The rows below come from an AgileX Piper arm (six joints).
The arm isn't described. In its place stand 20 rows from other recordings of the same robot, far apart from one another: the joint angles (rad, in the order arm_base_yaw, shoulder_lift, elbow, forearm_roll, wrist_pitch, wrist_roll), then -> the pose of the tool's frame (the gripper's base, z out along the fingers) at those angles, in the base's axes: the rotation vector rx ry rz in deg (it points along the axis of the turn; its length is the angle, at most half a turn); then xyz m.
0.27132 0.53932 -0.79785 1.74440 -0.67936 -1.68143 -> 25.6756, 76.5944, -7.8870, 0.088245, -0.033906, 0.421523
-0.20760 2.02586 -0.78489 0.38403 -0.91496 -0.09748 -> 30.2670, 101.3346, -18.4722, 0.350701, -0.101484, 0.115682
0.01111 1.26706 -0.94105 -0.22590 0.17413 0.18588 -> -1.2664, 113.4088, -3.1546, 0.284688, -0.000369, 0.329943
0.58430 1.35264 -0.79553 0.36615 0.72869 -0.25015 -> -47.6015, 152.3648, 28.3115, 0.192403, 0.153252, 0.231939
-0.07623 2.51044 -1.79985 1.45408 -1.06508 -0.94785 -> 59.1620, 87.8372, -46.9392, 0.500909, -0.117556, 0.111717
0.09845 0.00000 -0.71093 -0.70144 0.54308 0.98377 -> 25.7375, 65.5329, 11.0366, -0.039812, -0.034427, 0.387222
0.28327 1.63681 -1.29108 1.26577 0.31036 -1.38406 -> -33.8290, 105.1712, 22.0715, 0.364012, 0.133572, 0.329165
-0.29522 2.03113 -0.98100 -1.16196 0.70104 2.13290 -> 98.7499, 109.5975, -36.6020, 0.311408, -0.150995, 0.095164
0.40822 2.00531 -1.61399 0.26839 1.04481 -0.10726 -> -33.8802, 164.5835, 23.4229, 0.377760, 0.186125, 0.222710
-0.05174 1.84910 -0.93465 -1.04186 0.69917 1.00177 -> 18.4025, 152.8309, -46.2148, 0.322971, -0.067356, 0.142967
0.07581 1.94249 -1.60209 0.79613 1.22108 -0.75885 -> -43.7248, 144.9497, 54.4779, 0.396232, 0.091369, 0.264859
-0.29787 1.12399 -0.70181 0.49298 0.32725 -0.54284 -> 9.2340, 125.0377, -2.3648, 0.223698, -0.054195, 0.280029
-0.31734 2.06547 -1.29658 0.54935 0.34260 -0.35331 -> 31.1819, 141.7633, 9.5169, 0.410419, -0.117997, 0.138036
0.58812 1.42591 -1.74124 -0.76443 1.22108 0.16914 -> -24.0111, 119.6311, -31.1685, 0.259457, 0.101895, 0.481918
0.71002 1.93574 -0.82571 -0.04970 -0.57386 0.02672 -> -42.6169, 109.5536, 26.6226, 0.277614, 0.241863, 0.130910
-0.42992 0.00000 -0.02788 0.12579 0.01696 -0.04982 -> 21.1093, 82.0673, -16.3734, 0.049826, -0.022634, 0.221176
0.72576 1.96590 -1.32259 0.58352 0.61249 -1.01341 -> -93.4590, 119.9054, 28.4495, 0.286875, 0.293083, 0.178700
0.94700 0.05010 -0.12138 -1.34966 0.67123 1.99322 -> 18.5529, 91.8571, 43.9594, 0.066052, -0.002752, 0.235980
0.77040 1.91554 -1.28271 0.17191 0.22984 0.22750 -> -27.0786, 136.4267, 34.5586, 0.300855, 0.296906, 0.200957
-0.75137 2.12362 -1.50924 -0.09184 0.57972 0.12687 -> 61.3451, 142.4531, -16.3014, 0.325529, -0.310352, 0.154707
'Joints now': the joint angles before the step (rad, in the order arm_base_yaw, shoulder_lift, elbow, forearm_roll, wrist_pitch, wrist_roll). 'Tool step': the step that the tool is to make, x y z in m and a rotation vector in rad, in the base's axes. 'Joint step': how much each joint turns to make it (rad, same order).
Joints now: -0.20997, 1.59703, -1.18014, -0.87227, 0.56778, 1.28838
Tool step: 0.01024, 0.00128, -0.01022, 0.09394, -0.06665, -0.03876
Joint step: -0.00001, 0.03768, -0.00739, 0.01640, -0.04876, 0.11246
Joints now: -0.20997, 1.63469, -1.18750, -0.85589, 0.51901, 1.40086
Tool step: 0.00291, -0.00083, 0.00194, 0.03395, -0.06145, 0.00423
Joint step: -0.01001, 0.00001, 0.00001, -0.00002, -0.05700, 0.04344
